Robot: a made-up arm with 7 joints.
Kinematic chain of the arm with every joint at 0, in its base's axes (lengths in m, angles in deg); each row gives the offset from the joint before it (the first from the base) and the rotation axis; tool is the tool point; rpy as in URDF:
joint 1: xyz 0 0 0.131 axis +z
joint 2: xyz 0 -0.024 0.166 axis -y
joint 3: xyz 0 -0.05 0.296 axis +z
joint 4: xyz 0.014 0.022 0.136 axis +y
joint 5: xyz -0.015 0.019 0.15 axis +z
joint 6: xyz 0 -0.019 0.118 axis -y
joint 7: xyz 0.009 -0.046 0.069 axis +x
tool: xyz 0 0 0 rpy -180 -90 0
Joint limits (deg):
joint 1: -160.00..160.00
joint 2: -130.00..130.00
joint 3: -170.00..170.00
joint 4: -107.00..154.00
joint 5: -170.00..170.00
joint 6: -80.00..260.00
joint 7: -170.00..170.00
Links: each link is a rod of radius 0.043 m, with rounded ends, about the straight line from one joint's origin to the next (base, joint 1, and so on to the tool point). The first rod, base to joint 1, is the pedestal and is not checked.
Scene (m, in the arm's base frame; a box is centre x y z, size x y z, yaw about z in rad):
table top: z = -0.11
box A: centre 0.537 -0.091 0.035 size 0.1 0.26 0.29 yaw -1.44
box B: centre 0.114 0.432 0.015 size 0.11 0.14 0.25 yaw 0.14
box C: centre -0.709 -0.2 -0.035 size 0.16 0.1 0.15 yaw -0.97
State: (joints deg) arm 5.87 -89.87 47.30 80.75 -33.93 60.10 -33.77
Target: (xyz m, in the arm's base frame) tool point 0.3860 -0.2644 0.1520
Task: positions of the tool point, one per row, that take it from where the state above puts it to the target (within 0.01 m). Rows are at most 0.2 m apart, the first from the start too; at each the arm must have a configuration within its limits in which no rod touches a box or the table.
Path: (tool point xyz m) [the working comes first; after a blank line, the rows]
Joints at the target: -44.36 -69.69 27.00 115.31 -23.76 59.53 -33.77
Straight joint move there: touches box A.

1: 0.6085 0.1721 0.1984
2: 0.6359 0.1166 0.3188
3: 0.6281 0.0561 0.4561
4: 0.5780 -0.0067 0.5946
5: 0.4862 -0.0697 0.7168
6: 0.5475 -0.1448 0.5690
7: 0.5431 -0.2210 0.4061
8: 0.4798 -0.2659 0.2581
9: 0.3860 -0.2644 0.1520

